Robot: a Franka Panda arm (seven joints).
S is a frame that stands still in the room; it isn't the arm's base.
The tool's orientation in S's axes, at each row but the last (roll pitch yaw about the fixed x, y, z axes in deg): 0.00 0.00 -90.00; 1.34 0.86 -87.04; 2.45 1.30 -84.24; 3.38 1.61 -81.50; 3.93 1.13 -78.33; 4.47 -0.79 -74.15; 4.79 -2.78 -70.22
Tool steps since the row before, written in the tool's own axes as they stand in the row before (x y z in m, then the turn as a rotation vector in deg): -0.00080 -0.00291 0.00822 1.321 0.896 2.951; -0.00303 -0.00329 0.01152 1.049 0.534 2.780; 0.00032 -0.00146 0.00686 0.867 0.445 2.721; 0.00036 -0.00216 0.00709 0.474 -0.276 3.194; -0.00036 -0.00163 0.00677 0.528 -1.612 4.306; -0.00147 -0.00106 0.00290 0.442 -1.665 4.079; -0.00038 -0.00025 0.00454 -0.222 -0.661 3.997
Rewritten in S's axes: -0.00291 0.00080 0.00822 0.896 -1.321 2.951; -0.00370 0.00267 0.01148 0.525 -1.065 2.776; -0.00170 -0.00065 0.00678 0.420 -0.891 2.717; -0.00246 -0.00093 0.00694 -0.376 -0.625 3.158; -0.00209 -0.00020 0.00665 -1.741 -0.983 4.174; -0.00165 0.00110 0.00279 -1.797 -0.913 3.943; -0.00079 0.00035 0.00448 -1.073 0.052 3.912
